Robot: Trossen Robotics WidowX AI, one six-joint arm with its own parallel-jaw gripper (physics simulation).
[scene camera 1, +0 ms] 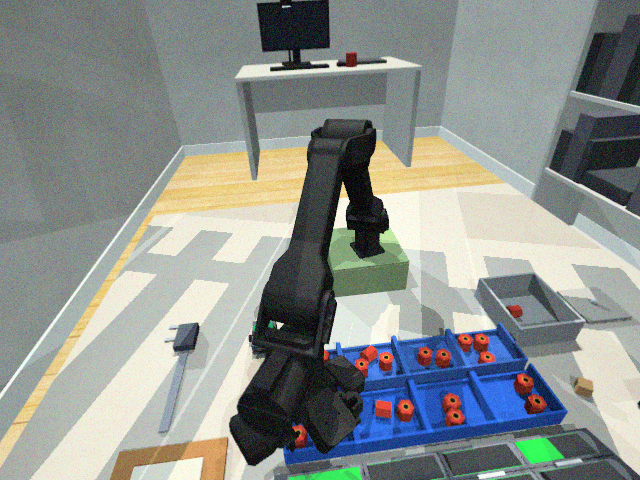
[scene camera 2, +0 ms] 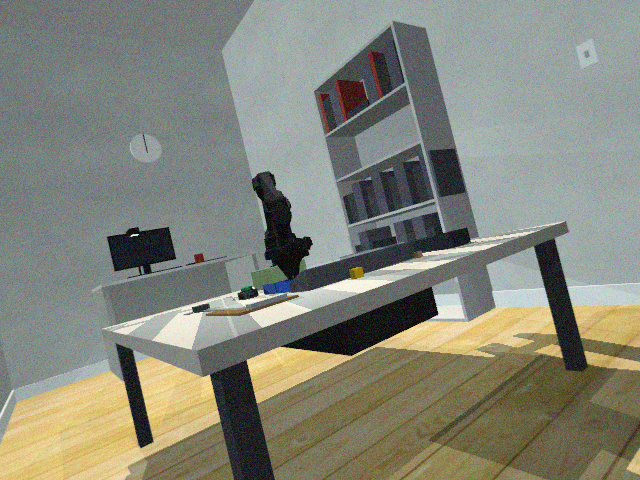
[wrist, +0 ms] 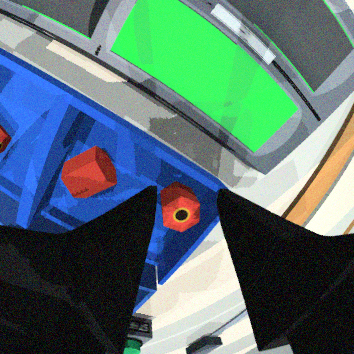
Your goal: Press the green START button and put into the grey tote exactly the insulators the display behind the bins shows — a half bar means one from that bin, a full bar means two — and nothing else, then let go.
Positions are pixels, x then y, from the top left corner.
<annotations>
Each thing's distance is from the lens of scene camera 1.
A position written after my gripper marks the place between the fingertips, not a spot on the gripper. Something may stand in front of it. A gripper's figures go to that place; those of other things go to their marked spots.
my gripper (scene camera 1: 302, 441): 0.58 m
grey caliper (scene camera 1: 186, 336): 0.77 m
grey tote (scene camera 1: 547, 318): 0.86 m
The marked spots on the grey tote and the grey caliper are 0.75 m apart.
</annotations>
